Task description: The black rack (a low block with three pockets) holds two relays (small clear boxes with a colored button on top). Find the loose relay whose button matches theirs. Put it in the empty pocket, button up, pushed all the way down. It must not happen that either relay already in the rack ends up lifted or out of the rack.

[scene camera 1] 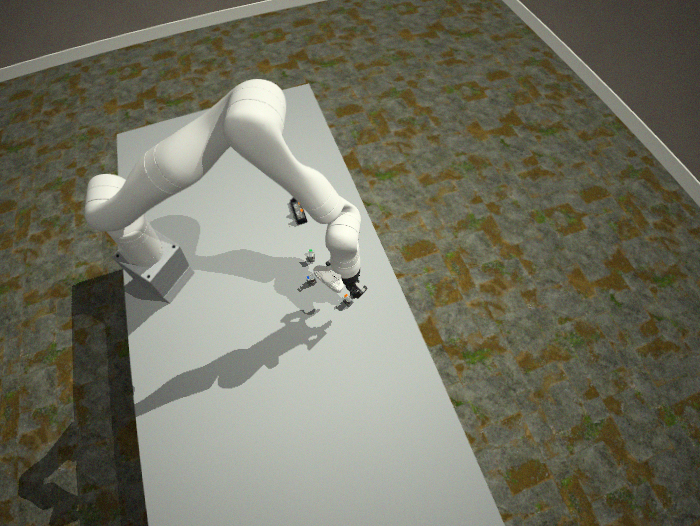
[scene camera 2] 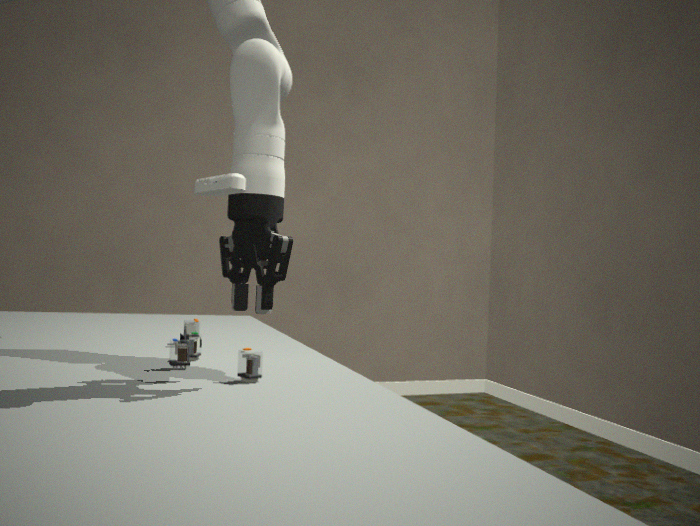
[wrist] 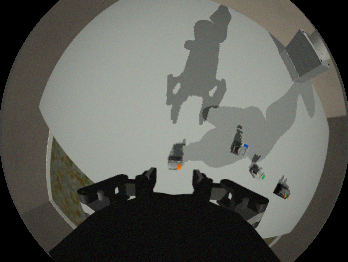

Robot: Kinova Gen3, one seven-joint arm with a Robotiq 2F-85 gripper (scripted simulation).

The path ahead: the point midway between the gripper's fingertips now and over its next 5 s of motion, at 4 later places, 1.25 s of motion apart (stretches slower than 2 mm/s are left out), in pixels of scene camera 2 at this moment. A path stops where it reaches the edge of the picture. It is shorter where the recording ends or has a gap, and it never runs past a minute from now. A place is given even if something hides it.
My gripper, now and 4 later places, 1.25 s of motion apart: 251, 312; 252, 330; 251, 344; 251, 366; 249, 373
